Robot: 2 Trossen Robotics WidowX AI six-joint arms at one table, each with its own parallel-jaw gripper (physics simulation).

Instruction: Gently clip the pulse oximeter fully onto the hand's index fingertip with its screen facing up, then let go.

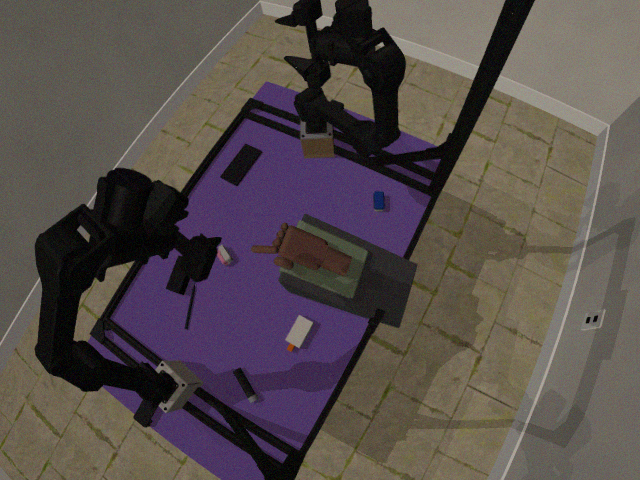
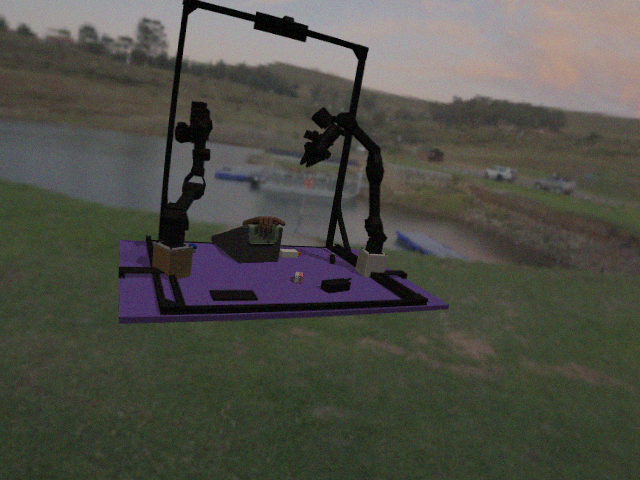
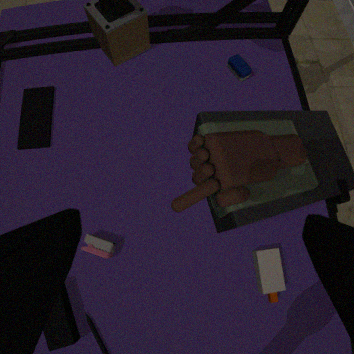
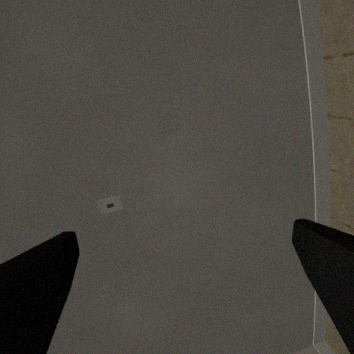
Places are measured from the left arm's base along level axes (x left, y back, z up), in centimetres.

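Pixels of known places: left gripper, fingertip midpoint: (image 1: 203, 226) (image 2: 303, 165) (image 3: 194, 223); right gripper, fingertip midpoint: (image 1: 280, 39) (image 2: 204, 140) (image 4: 186, 236); left arm's base, origin of the base link: (image 1: 163, 386) (image 2: 373, 251); right arm's base, origin of the base link: (image 1: 316, 124) (image 2: 173, 244) (image 3: 114, 6).
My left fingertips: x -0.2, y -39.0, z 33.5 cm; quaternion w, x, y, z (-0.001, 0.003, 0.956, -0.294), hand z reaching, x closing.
For each thing: its top centre in the pictures, then the offset to it from my left fingertips. "pt": a spot on its surface instead.
- pink clip, middle of its top: (image 3: 96, 246) (image 1: 221, 253) (image 2: 299, 273) dz -40.8, dx +14.2, dy +1.1 cm
- black box, middle of its top: (image 3: 52, 317) (image 1: 178, 273) (image 2: 336, 281) dz -40.5, dx +21.3, dy +14.1 cm
- thin black stick, middle of its top: (image 3: 100, 346) (image 1: 189, 305) dz -43.1, dx +13.0, dy +19.5 cm
- white block with an orange end, middle of its top: (image 3: 271, 275) (image 1: 297, 334) (image 2: 290, 250) dz -41.2, dx -18.5, dy +6.2 cm
- black cylinder, middle of its top: (image 1: 244, 385) dz -41.2, dx -15.2, dy +26.3 cm
- blue block, middle of its top: (image 3: 240, 62) (image 1: 379, 198) dz -40.7, dx -14.6, dy -40.1 cm
- flat black slab, middle of its top: (image 3: 34, 115) (image 2: 233, 294) (image 1: 240, 163) dz -43.2, dx +31.4, dy -26.6 cm
- wedge, surface spot: (image 1: 392, 284) pt dz -39.3, dx -31.9, dy -19.9 cm
A small white and pink clip (image 1: 223, 255) (image 2: 298, 277) (image 3: 100, 244), which looks like the pulse oximeter, lies on the purple table; I cannot make out its screen. The brown hand (image 1: 305, 248) (image 2: 264, 222) (image 3: 240, 157) rests palm down on a green pad on a dark wedge. Its index finger (image 1: 263, 249) (image 3: 192, 197) sticks out past the wedge, with nothing on the tip. My left gripper (image 1: 209, 259) (image 2: 306, 163) (image 3: 194, 223) is open and empty, high above the table, pointing down. My right gripper (image 1: 281, 39) (image 4: 186, 236) is open and empty, raised and facing the wall.
A black box (image 1: 177, 279) (image 2: 335, 285) and a thin black stick (image 1: 190, 310) lie near the clip. A white block with an orange end (image 1: 299, 331) (image 3: 270, 270), a black cylinder (image 1: 245, 384), a blue block (image 1: 378, 200) (image 3: 240, 66) and a flat black slab (image 1: 241, 164) (image 3: 36, 117) lie around the wedge (image 1: 392, 284).
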